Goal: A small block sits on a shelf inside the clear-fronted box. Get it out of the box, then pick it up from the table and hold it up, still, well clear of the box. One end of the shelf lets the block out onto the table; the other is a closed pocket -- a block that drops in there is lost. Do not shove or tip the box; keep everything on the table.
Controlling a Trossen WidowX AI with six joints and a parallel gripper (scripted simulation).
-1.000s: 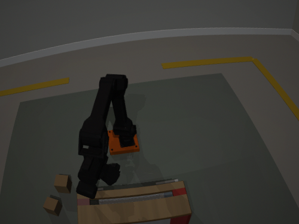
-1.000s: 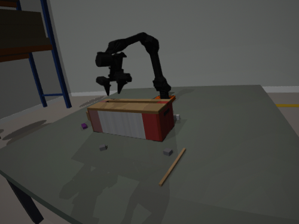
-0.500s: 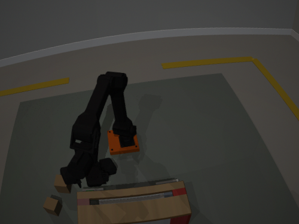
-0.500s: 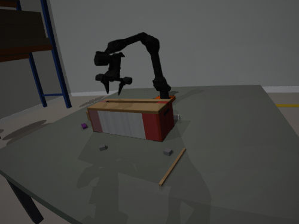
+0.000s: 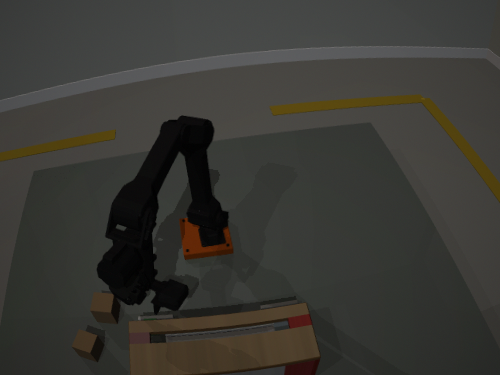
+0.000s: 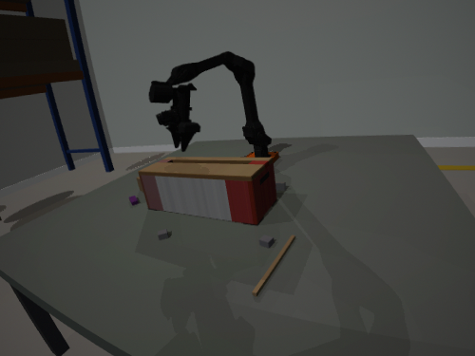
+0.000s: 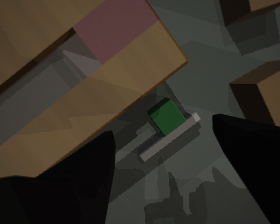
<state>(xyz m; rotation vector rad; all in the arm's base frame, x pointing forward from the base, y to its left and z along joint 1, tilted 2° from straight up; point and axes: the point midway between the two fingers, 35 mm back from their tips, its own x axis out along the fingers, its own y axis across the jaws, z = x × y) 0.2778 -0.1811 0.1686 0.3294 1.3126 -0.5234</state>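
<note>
Now: gripper tip 130 mm above the green block, 30 mm past it and 10 mm to the left of it. From my gripper tip the other things lie so: wooden stick: 410 mm to the left, 310 mm ahead, 140 mm below; purple piece: 150 mm to the right, 140 mm below, 120 mm ahead; box: 150 mm to the left, 90 mm below, 60 mm ahead.
</note>
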